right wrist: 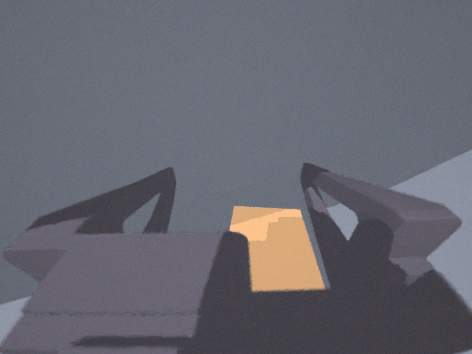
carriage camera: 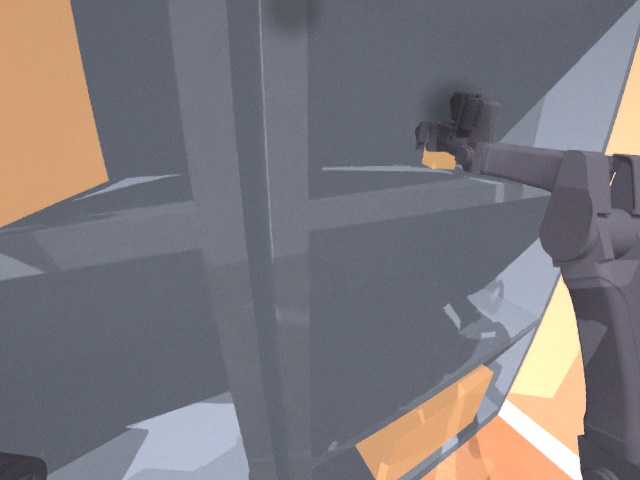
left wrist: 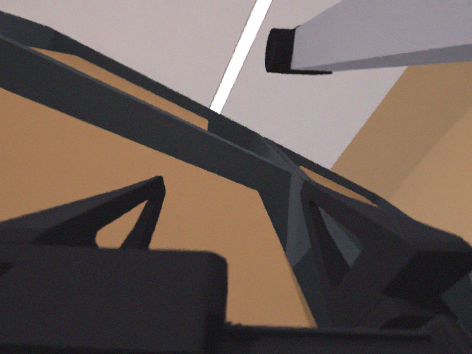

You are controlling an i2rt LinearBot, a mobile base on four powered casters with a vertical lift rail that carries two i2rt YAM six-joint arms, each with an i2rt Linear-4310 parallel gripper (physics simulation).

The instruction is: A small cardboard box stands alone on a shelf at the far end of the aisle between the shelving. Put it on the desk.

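Places are measured from the left arm's base along level axes (x back, y right, z up), in centimetres.
Where they show: left gripper, fingertip midpoint: (left wrist: 232,185); right gripper, fingertip midpoint: (right wrist: 237,172) (carriage camera: 431,130).
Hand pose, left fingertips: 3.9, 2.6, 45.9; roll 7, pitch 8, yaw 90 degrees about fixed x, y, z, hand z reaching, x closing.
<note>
After its pixels a point has its place, as x, y, z.
The small cardboard box (carriage camera: 438,159) {-59.3, 65.3, 39.1} (right wrist: 280,260) {-62.3, 68.1, 42.0} is a light orange-brown block on the grey shelf (carriage camera: 387,205) {-20.6, 41.0, 35.3}. In the carriage view it stands right of the middle, just below my right gripper (carriage camera: 433,140) {-65.5, 65.2, 46.8} (right wrist: 239,168) {-65.5, 65.2, 46.8}, which partly covers it. My right gripper is open, with nothing held. In the right wrist view the box shows low between its spread fingers, nearer the right finger, its lower part hidden by the gripper body. My left gripper (left wrist: 232,185) {3.9, 2.6, 45.9} is open and empty, away from the box. The desk does not show.
A grey upright post (carriage camera: 286,217) {-15.1, 29.8, 35.3} stands in front of the shelving, left of my right arm (carriage camera: 522,164) {-28.3, 63.6, 40.2}. In the left wrist view a dark shelving beam (left wrist: 130,127) {0.6, -16.3, 79.3} crosses behind the left fingers, and a pale grey bar (left wrist: 380,37) with a black end shows at the upper right.
</note>
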